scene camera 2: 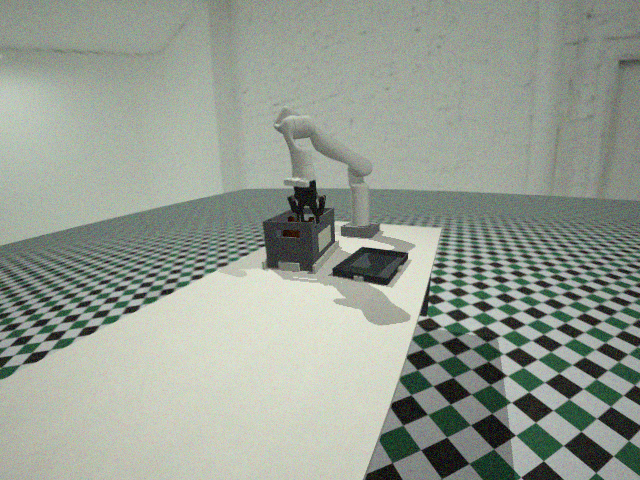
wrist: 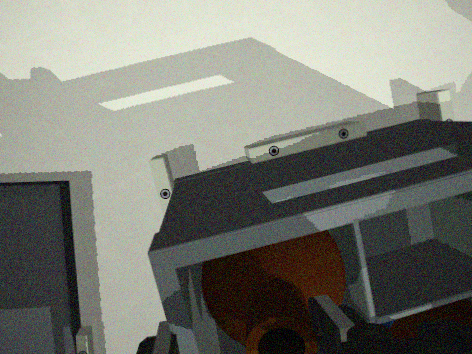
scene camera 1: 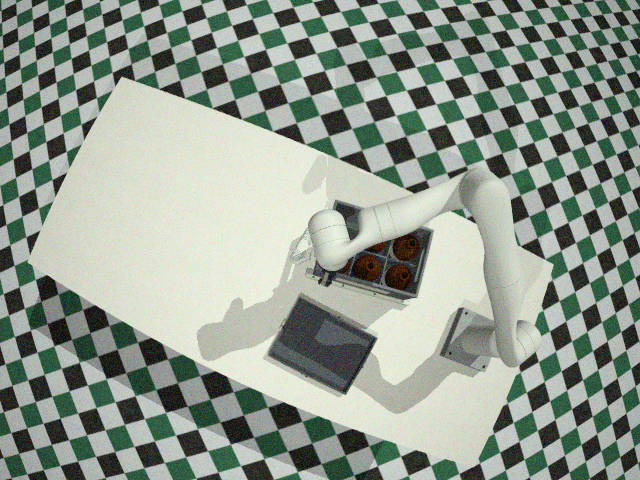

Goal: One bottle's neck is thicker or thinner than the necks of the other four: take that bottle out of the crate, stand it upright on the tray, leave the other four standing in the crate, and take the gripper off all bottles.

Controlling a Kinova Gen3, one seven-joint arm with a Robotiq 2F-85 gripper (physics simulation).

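Frame: origin at the arm's base, x ahead, y left, z up, level; millimetres.
Seen in the pictures: gripper, fingertip midpoint: (wrist: 247,333); arm's base, link origin: (scene camera 2: 360,224) (scene camera 1: 474,339).
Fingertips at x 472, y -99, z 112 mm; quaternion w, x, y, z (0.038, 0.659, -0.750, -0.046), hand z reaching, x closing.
Offsets run from my fingertips to a thing's top centre. "spot": to the spot under its first point.
The dark grey crate @(dz +18, dx -94, dy -66 mm) (scene camera 1: 426,259) (scene camera 2: 294,248) (wrist: 227,200) stands on the white table with brown bottles in its cells. Three bottles @(dz +5, dx -185, dy -107 mm) (scene camera 1: 406,248) @(dz +5, dx -90, dy -22 mm) (scene camera 1: 367,268) @(dz +5, dx -183, dy -19 mm) (scene camera 1: 398,277) show plainly from above; a fourth @(dz +5, dx -94, dy -110 mm) (scene camera 1: 379,247) is partly under the arm. My gripper (scene camera 2: 307,213) (wrist: 247,333) reaches down into the crate's end cell nearest the tray. It is shut on the neck of the brown bottle @(dz +10, dx -6, dy -20 mm) (wrist: 277,277) standing there. That bottle is hidden under the wrist in the overhead view. The dark tray @(dz -132, dx -35, dy +217 mm) (scene camera 1: 336,320) (scene camera 2: 366,277) (wrist: 65,246) lies empty beside the crate.
The robot's base (scene camera 1: 466,338) (scene camera 2: 360,230) stands on the table behind the crate and tray. The arm spans over the crate. Light grey brackets @(spot: dz -128, dx +49, dy -68 mm) (wrist: 305,142) hold the crate's foot. A checkered floor surrounds the table.
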